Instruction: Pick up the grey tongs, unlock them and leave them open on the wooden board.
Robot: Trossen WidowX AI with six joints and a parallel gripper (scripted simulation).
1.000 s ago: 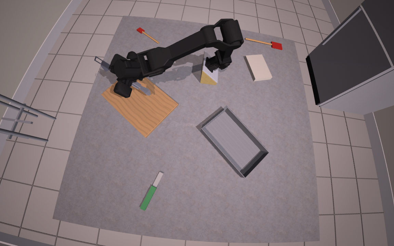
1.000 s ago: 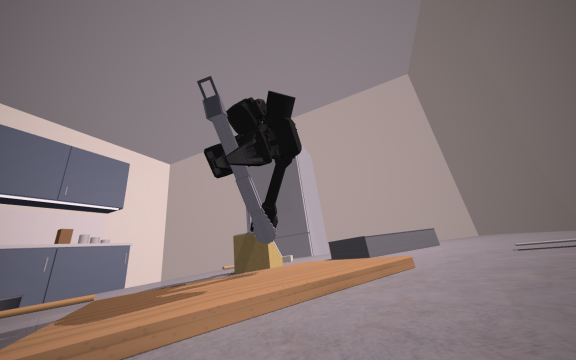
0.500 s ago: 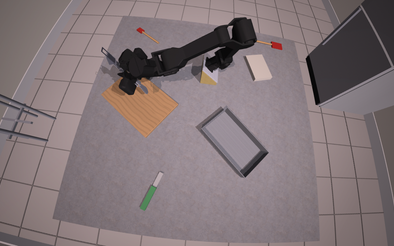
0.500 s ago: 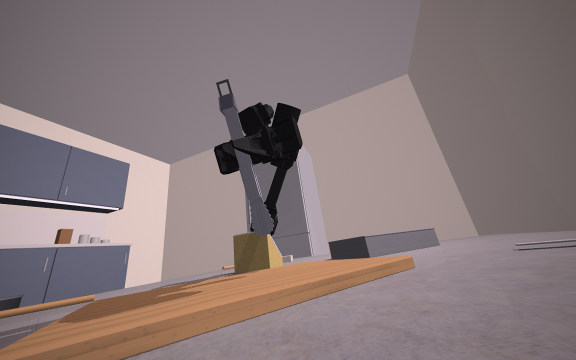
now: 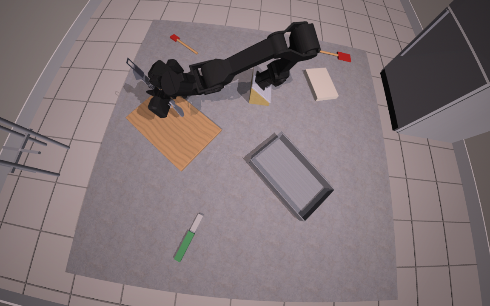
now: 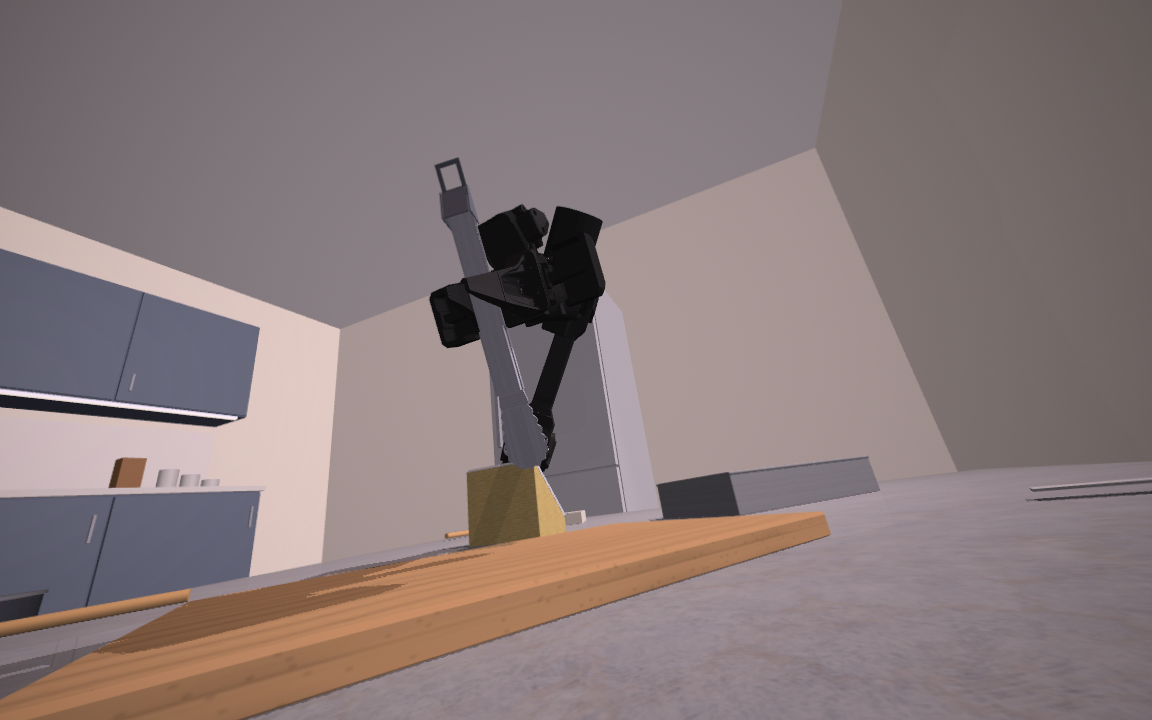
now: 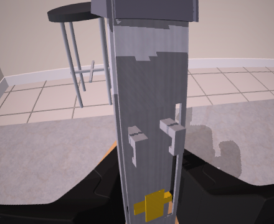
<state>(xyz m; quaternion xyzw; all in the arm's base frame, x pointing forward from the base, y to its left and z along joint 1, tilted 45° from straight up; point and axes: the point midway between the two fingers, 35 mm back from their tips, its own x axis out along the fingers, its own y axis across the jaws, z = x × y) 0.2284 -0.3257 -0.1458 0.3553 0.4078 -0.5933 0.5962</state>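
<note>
Right now the yellow lock piece is 40 mm to the left of my gripper tip and 10 mm above it. Round my gripper tip: cream block: 680 mm to the left, 350 mm behind, 200 mm below; then roasting tin: 550 mm to the left, 190 mm below, 160 mm ahead; then wooden board: 210 mm below, 30 mm to the left, 20 mm ahead.
</note>
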